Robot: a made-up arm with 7 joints.
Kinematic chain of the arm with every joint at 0, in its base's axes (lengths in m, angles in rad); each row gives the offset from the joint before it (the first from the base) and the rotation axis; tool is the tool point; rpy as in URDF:
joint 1: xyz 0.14 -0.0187 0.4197 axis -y
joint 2: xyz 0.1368 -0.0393 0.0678 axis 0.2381 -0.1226 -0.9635
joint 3: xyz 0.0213 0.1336 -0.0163 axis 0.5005 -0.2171 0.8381
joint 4: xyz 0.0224 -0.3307 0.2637 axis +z
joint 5: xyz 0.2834 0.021 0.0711 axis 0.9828 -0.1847 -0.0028
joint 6: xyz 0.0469 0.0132 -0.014 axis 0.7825 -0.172 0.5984
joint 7: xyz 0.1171 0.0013 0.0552 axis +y
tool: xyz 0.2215 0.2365 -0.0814 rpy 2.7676 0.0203 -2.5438
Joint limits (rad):
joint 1: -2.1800..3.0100
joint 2: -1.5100..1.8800
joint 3: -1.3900..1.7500
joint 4: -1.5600..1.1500
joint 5: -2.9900..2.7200
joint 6: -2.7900..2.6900
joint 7: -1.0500..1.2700
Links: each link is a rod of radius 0.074 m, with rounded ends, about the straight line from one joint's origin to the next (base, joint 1, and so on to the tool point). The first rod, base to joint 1, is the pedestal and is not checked.
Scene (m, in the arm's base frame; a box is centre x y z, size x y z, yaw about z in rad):
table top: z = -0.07
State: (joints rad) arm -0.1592 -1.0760 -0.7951 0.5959 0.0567 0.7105 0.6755
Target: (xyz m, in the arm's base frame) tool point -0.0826 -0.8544 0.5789
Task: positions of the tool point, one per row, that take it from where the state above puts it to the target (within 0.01 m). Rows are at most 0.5 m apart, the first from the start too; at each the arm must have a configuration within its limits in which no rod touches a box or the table.
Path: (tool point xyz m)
1: 0.5354 0.4332 0.5897
2: 0.7566 0.2083 0.7279
3: 0.7886 -0.1399 0.8938
4: 0.6019 -0.5095 0.9681
5: 0.2670 -0.7794 0.8636
6: -0.0826 -0.8544 0.5789

